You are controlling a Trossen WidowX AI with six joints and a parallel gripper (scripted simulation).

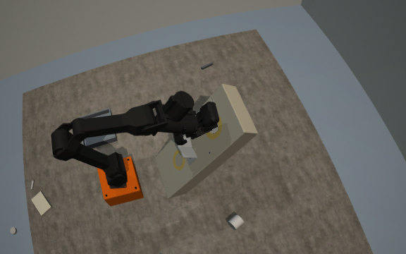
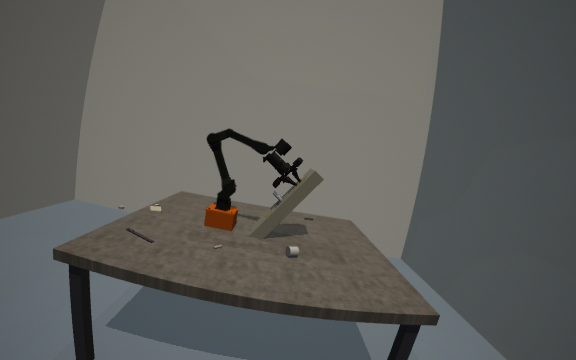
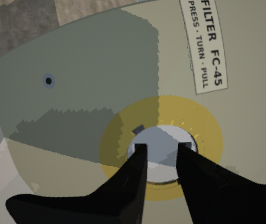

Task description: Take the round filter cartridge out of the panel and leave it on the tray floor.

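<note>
Now: gripper tip 9 cm past the grey bracket, 9 cm above it and 2 cm to the left of it. From my gripper tip the other things lie so: dark bar: 48 cm to the left, 27 cm below, 5 cm ahead; grey-blue square tray: 46 cm behind, 27 cm below, 20 cm to the left; white round filter cartridge: 1 cm below, 1 cm ahead.
</note>
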